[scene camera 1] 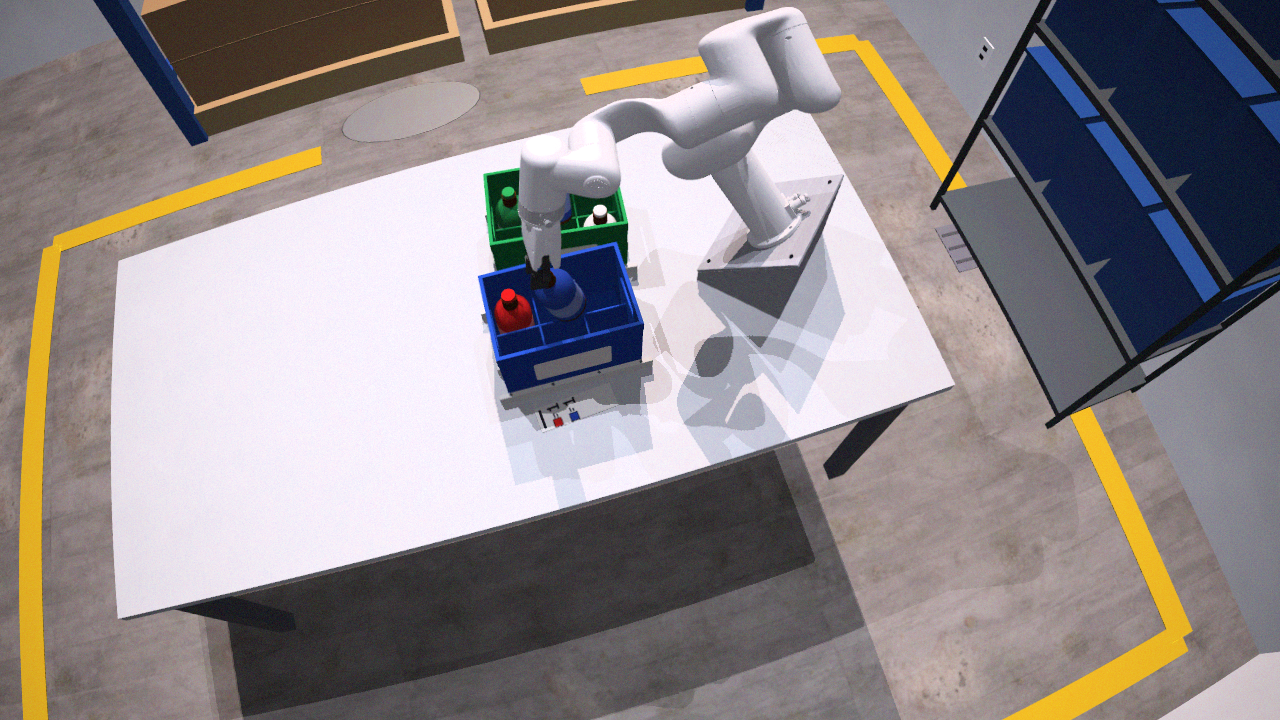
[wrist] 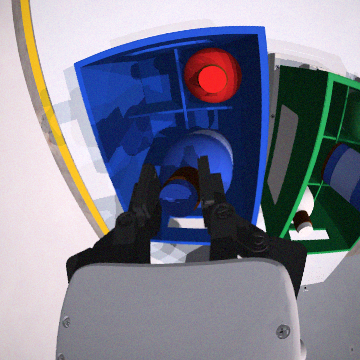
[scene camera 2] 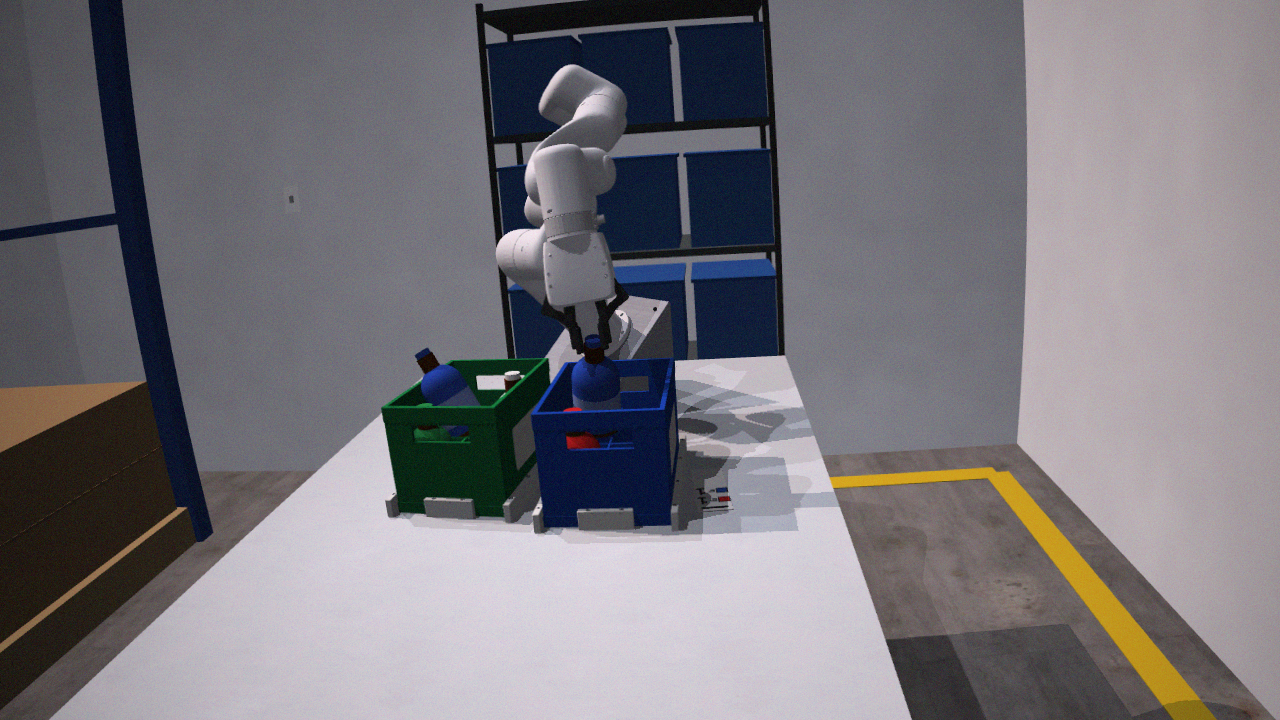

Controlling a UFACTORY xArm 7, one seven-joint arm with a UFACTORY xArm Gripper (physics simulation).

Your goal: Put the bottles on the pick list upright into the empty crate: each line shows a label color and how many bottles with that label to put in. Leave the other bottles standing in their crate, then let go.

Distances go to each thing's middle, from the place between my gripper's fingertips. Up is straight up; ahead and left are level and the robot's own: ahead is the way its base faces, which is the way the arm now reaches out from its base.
The red bottle [scene camera 1: 512, 312] is 5 cm ahead of my hand, 3 cm to the right of it and 15 cm below it. The rest, counted from my hand: green bottle [scene camera 1: 506, 211]: 2 cm behind, 27 cm to the right, 15 cm below; then pick list [scene camera 1: 584, 404]: 16 cm to the left, 23 cm below.
